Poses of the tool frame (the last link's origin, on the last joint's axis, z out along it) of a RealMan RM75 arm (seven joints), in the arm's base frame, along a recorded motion.
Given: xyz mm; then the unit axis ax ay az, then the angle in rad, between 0 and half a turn.
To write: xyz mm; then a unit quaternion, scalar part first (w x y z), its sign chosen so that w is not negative. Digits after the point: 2 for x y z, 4 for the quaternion.
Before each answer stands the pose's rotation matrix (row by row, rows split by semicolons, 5 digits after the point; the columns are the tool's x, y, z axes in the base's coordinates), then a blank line. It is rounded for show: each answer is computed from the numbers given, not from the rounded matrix.
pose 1, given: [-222.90 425.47 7.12 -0.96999 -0.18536 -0.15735 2.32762]
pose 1, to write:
0.90029 0.41765 0.12266; 0.18885 -0.62867 0.75440; 0.39219 -0.65601 -0.64486

[-222.90 425.47 7.12 0.3958 -0.8908 -0.1702 -0.1445]
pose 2, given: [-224.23 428.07 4.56 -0.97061 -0.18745 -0.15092 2.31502]
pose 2, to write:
0.90285 0.41621 0.10782; 0.19417 -0.61846 0.76145; 0.38360 -0.66654 -0.63919

[-224.23 428.07 4.56 0.4016 -0.8889 -0.1717 -0.1382]
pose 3, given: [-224.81 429.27 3.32 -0.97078 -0.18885 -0.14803 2.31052]
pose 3, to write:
0.90361 0.41626 0.10108; 0.19757 -0.61438 0.76387; 0.38007 -0.67027 -0.63740

[-224.81 429.27 3.32 0.4037 -0.8882 -0.1728 -0.1354]
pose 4, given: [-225.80 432.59 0.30 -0.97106 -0.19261 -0.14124 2.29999]
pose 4, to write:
0.90494 0.41697 0.08490; 0.20633 -0.60445 0.76946; 0.37216 -0.67880 -0.63303

[-225.80 432.59 0.30 0.4085 -0.8863 -0.1758 -0.1289]
